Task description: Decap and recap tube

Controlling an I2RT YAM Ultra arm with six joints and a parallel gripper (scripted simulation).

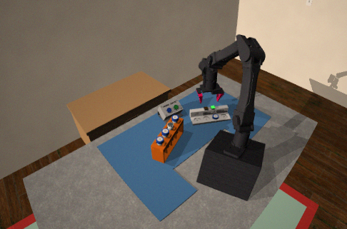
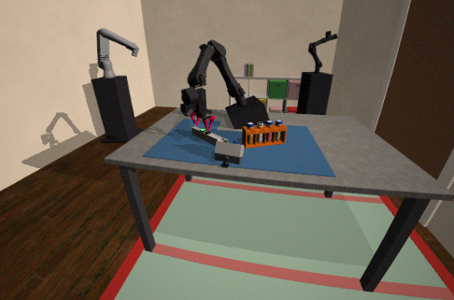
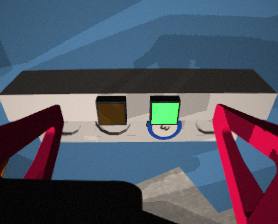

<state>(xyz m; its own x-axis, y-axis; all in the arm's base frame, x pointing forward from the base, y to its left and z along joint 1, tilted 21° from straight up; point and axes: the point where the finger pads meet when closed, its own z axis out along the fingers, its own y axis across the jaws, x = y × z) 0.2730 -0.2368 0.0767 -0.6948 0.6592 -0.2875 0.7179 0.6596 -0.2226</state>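
My gripper is now 60 mm past the blue cap, 20 mm to the right of it and 70 mm above it. Also, from my hand: grey key desk 160 mm ahead, 140 mm to the left, 30 mm below; green ready key 130 mm ahead, 130 mm to the left, 20 mm below; blue cycle key 150 mm ahead, 170 mm to the left, 20 mm below.
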